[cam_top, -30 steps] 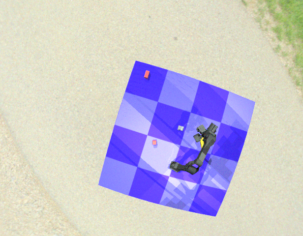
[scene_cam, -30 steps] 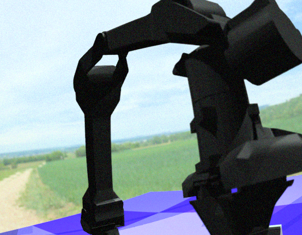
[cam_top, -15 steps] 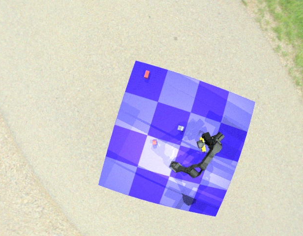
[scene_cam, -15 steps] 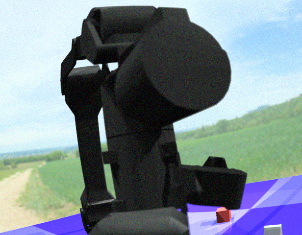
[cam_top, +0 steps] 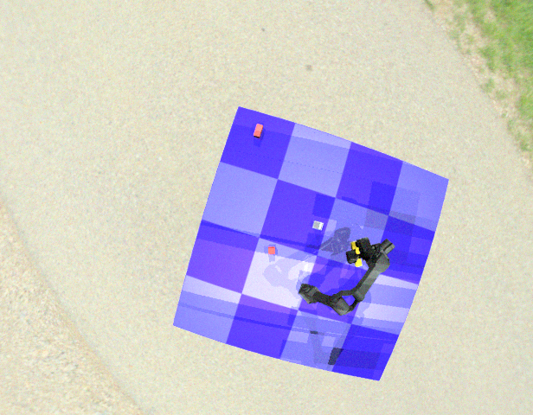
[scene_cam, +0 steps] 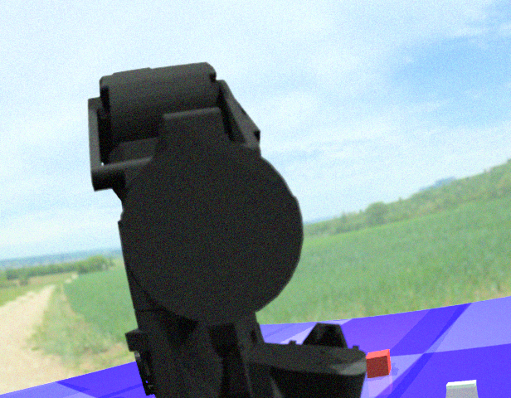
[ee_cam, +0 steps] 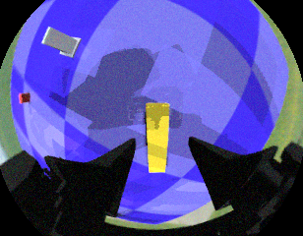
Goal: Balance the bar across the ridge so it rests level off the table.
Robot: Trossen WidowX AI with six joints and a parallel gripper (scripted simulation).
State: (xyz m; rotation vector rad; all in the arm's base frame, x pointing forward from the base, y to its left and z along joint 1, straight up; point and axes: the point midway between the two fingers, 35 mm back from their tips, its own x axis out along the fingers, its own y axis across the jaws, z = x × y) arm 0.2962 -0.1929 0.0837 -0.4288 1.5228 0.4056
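The yellow bar is 4 cm below my gripper tip, 3 cm behind it and 1 cm to the right of it. Also, from my gripper tip: small red cube 44 cm to the left, 14 cm behind, 3 cm below.
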